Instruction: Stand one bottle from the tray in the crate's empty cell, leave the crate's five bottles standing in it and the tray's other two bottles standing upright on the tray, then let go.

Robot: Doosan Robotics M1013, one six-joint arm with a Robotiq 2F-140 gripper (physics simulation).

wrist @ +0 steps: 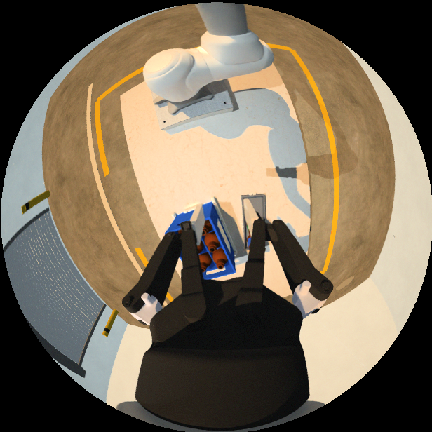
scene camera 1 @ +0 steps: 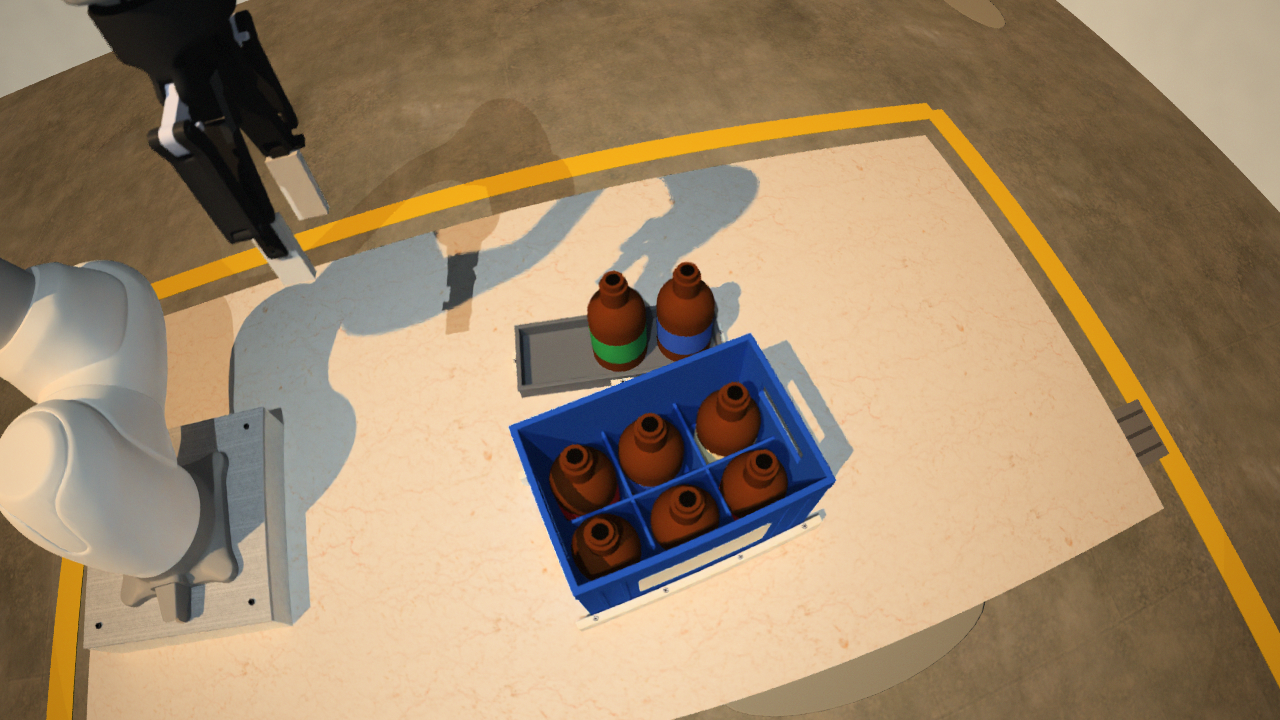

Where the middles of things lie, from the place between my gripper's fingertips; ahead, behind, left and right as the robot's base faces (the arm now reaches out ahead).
Labels:
Right now the green-banded bottle (scene camera 1: 616,313) is 260 mm ahead of my hand, 70 mm to the left of it and 340 mm below it. The rest, counted from my hand: pale strip (scene camera 1: 676,587) (240 mm ahead, 260 mm to the right, 410 mm below).

